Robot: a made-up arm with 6 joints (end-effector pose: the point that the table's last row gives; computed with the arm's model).
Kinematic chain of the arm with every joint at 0, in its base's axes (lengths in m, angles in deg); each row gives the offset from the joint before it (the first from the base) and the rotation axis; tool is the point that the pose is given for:
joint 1: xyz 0 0 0.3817 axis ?
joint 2: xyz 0.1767 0 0 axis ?
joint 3: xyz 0 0 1.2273 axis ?
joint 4: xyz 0 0 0.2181 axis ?
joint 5: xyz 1.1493 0 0 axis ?
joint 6: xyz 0.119 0 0 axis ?
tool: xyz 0 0 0
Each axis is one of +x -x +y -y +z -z.
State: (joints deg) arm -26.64 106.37 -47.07 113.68 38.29 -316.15
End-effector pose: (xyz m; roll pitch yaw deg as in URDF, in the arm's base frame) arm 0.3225 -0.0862 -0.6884 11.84 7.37 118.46
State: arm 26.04 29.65 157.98 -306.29 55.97 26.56
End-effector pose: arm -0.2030 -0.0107 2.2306 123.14 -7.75 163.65
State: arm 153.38 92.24 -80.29 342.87 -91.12 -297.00
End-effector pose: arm -0.2655 0.0939 0.0811 -173.89 -71.78 -97.02
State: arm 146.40 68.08 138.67 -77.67 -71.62 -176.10
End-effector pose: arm -1.3327 0.7530 2.0237 -164.41 -13.30 -141.30
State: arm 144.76 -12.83 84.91 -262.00 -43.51 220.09
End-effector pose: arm 0.4467 -0.2163 2.7718 150.76 -44.89 38.98
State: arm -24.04 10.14 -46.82 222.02 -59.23 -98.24
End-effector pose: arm 1.2143 -0.4667 0.7357 -103.24 4.64 11.20
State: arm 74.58 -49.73 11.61 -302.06 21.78 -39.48
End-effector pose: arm -0.1338 -0.3443 2.3963 -62.89 -65.41 123.66
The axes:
joint 1: +z
joint 2: +y
joint 3: -y
joint 4: -x
joint 5: -y
joint 6: -x

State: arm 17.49 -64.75 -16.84 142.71 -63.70 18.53
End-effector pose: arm -0.3167 -0.1676 2.0003 -61.96 -53.79 -95.67
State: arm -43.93 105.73 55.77 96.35 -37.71 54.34
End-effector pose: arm 1.6286 -1.6694 -0.7575 176.29 34.20 -91.24
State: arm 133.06 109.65 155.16 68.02 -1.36 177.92
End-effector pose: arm -1.4090 1.5116 1.0258 115.33 -44.99 131.28
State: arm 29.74 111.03 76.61 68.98 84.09 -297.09
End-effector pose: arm 2.0531 1.3002 -0.5004 -115.32 -13.66 102.59
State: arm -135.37 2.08 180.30 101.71 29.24 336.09
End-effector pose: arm 0.7785 0.6885 1.4409 104.52 -7.25 15.80
